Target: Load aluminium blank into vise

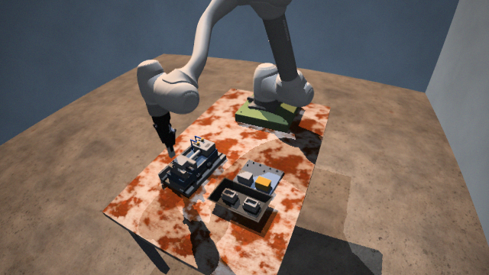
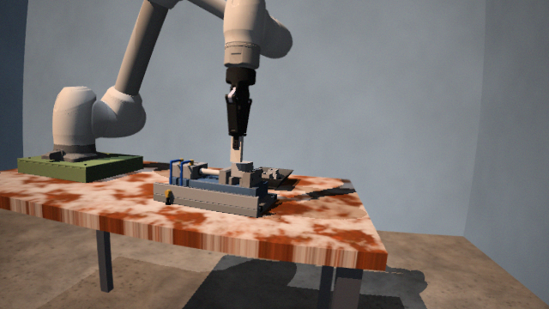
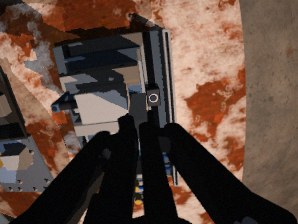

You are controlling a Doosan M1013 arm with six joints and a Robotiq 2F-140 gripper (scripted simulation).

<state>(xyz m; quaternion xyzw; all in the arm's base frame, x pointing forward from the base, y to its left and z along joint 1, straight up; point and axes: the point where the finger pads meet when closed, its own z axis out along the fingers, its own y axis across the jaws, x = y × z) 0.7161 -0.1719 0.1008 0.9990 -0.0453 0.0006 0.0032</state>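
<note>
Right now the piston rod is 80 mm below my hand, 80 mm behind it and 60 mm to the left of it. From my hand the other things lie so: infeed plate: 360 mm to the left, 150 mm below, 140 mm behind; vise: 120 mm below, 70 mm behind, 60 mm to the left; aluminium blank: 320 mm to the left, 130 mm below, 100 mm behind.
</note>
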